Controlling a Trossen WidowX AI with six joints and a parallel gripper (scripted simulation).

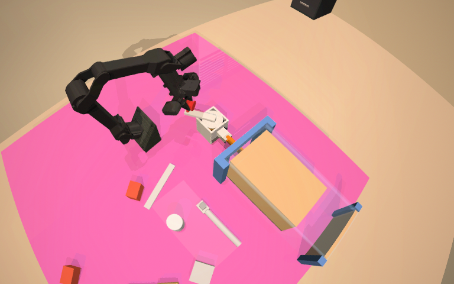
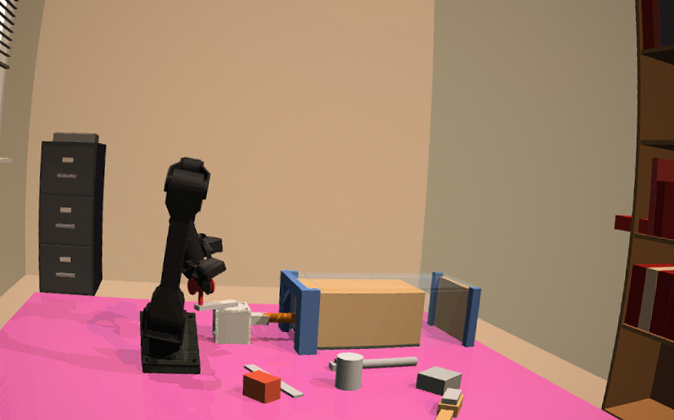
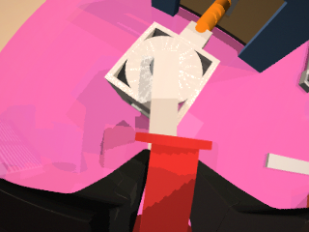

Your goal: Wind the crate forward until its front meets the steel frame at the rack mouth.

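Now: the winch handle 30 mm below my gripper tip, 20 mm ahead of it and 10 mm to the left of it. The rest, counted from my gripper tip: blue steel frame 230 mm ahead, 60 mm to the left, 30 mm below; then winch 100 mm below, 50 mm ahead, 40 mm to the left; then red knob 10 mm to the right, 10 mm behind.
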